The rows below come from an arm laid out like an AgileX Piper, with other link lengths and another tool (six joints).
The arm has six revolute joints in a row. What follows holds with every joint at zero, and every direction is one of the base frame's.
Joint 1 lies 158.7 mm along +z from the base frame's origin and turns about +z.
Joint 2 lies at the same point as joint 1 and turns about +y.
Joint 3 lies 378.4 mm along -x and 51.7 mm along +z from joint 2 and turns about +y.
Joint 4 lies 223.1 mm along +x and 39.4 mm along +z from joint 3 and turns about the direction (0.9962, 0, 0.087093).
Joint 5 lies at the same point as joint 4 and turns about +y.
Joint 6 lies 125.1 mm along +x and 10.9 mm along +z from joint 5 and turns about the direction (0.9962, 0, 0.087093).
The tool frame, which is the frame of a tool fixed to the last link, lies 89.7 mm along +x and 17.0 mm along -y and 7.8 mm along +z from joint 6; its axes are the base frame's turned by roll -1.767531, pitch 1.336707 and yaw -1.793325 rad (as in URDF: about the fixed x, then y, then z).
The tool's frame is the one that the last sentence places.
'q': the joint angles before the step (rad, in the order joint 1, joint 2, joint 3, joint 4, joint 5, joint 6). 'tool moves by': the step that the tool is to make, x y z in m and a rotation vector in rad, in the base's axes. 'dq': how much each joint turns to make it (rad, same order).
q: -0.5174, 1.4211, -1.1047, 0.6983, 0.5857, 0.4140
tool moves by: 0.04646, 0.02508, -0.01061, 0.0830, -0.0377, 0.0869
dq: 0.0767, 0.1039, -0.0354, 0.1916, -0.0207, -0.1267
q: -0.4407, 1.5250, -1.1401, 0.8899, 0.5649, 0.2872
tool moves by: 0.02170, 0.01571, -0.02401, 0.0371, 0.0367, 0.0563
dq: 0.0466, 0.0759, -0.0076, 0.0543, 0.0002, -0.0468
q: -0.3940, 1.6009, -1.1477, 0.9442, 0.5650, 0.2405
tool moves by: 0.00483, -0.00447, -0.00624, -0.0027, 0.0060, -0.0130
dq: 0.0007, 0.0183, 0.0000, 0.0050, -0.0199, -0.0052
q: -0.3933, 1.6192, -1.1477, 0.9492, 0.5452, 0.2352
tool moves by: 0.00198, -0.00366, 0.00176, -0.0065, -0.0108, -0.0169
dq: 0.0001, 0.0000, -0.0008, 0.0046, -0.0202, 0.0000
